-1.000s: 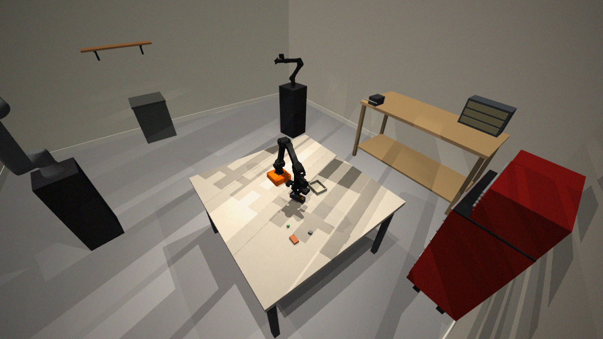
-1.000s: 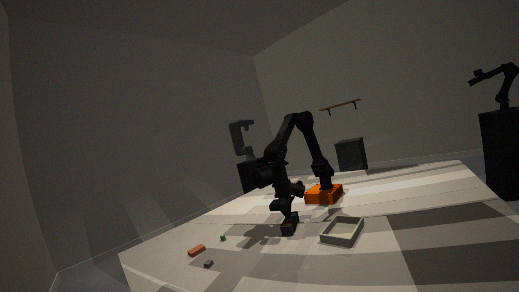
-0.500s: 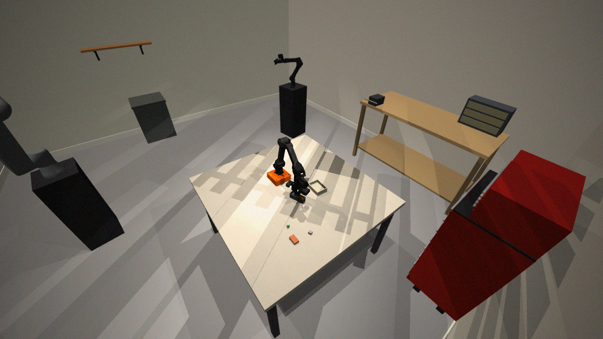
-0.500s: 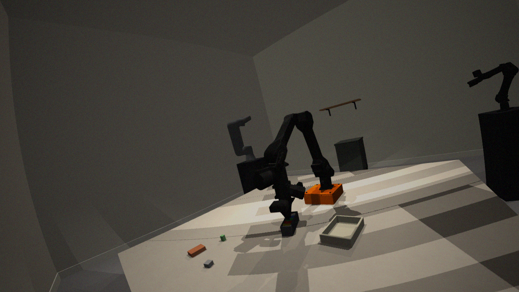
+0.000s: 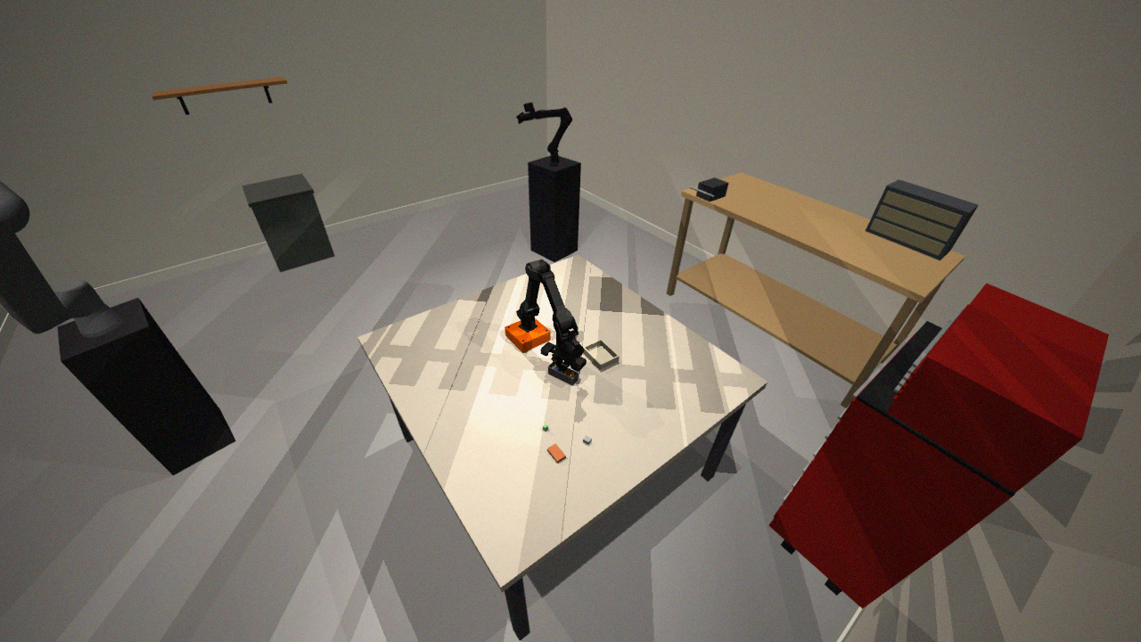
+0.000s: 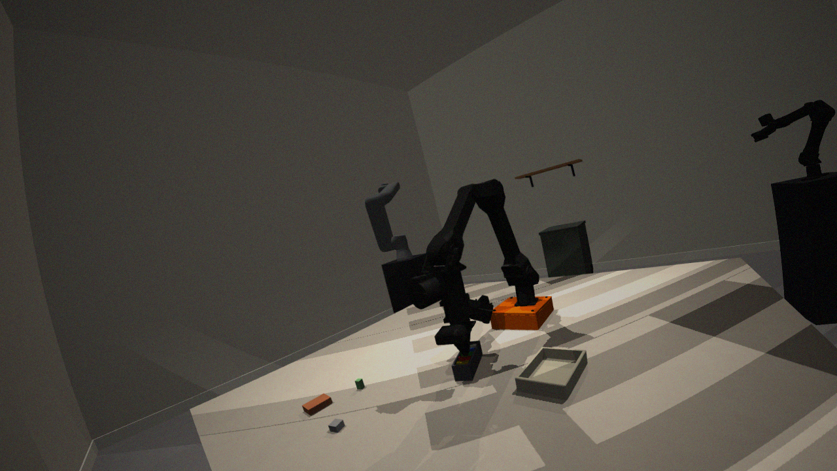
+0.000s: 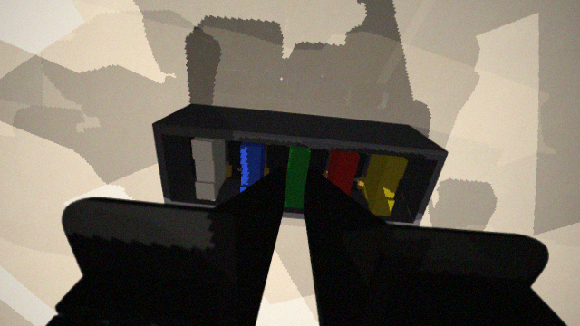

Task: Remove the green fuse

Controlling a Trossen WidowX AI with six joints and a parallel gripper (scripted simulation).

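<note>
My gripper tip is now 40 mm short of the grey tray, 210 mm to the right of it and 30 mm above it. Also, from my gripper tip: green fuse (10 mm below); brown brick (240 mm ahead, 290 mm to the right, 30 mm below); green cube (140 mm ahead, 240 mm to the right, 20 mm below).
</note>
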